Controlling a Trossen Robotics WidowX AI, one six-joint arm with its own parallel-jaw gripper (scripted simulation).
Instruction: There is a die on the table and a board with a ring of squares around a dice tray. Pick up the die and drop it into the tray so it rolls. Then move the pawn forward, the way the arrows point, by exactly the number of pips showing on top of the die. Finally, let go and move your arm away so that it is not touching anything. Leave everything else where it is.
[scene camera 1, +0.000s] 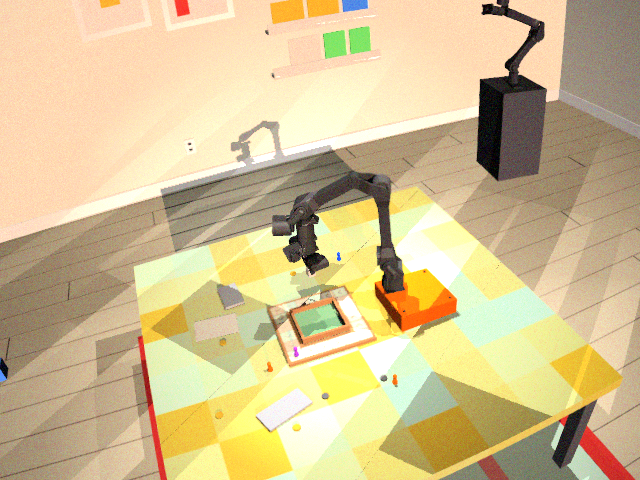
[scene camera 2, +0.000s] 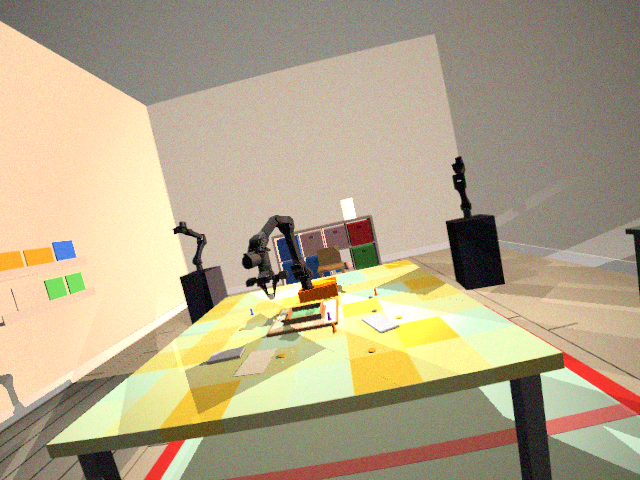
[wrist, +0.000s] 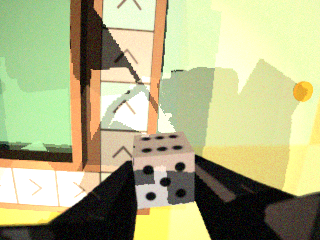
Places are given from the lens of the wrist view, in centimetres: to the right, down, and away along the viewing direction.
my gripper (wrist: 162, 166): 0, 2, 10
white die (wrist: 163, 164): 0, 2, 9
green dice tray (wrist: 42, 48): -10, -6, 18
The marked spots on the green dice tray and the white die are 16 cm apart.
